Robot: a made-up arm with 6 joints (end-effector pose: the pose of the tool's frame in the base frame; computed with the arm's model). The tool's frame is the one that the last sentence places.
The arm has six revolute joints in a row. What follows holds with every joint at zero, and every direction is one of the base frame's. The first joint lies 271.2 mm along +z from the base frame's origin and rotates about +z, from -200 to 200 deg. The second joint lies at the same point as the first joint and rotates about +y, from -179.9 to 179.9 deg. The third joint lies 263.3 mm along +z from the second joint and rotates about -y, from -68 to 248 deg. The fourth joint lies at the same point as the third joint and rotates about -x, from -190 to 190 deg. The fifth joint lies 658.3 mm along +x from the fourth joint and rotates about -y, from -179.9 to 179.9 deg. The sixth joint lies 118.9 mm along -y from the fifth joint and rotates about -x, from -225 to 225 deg. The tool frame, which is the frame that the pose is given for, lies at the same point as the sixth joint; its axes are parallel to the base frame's.
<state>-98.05 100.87 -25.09 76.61 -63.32 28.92</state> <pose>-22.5 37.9 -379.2 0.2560 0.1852 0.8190 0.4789</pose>
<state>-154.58 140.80 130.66 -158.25 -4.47 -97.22</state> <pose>-681.2 -446.0 -92.1 0.1836 -0.1535 0.7741 -0.5861</pose>
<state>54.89 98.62 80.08 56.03 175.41 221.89</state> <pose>581.1 711.0 115.9 0.4402 -0.1066 -0.1976 -0.8694</pose>
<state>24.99 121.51 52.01 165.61 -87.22 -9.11</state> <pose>388.9 308.3 -472.7 0.1357 -0.9759 -0.1034 -0.1359</pose>
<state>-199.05 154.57 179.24 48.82 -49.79 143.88</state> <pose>-611.5 294.0 389.5 0.1154 0.4517 0.8845 0.0184</pose>
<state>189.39 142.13 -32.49 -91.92 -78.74 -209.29</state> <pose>498.8 78.4 119.9 0.4326 0.6980 -0.4680 -0.3266</pose>
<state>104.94 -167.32 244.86 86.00 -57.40 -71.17</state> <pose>-57.0 245.8 607.1 0.8761 0.2998 -0.0975 0.3648</pose>
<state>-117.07 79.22 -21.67 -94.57 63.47 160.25</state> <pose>0.3 -20.2 -303.6 0.1853 0.3221 0.9191 -0.1313</pose>
